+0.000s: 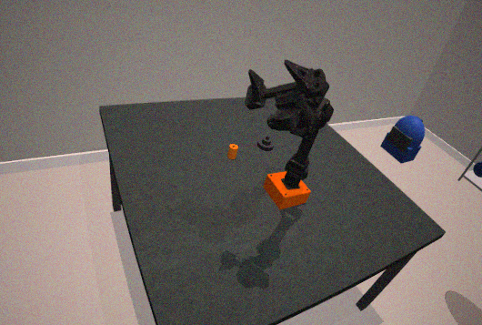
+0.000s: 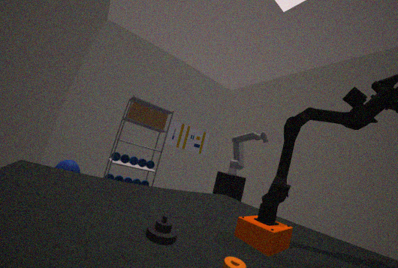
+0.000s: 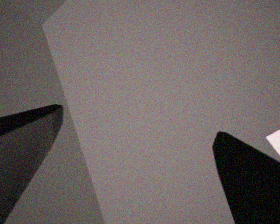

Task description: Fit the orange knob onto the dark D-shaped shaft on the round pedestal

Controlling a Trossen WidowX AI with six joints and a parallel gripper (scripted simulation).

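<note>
My gripper tip is 51 cm short of the orange knob, 24 cm to the left of it and 64 cm above it. Round my gripper tip: round pedestal 58 cm ahead, 45 cm to the right, 64 cm below.
</note>
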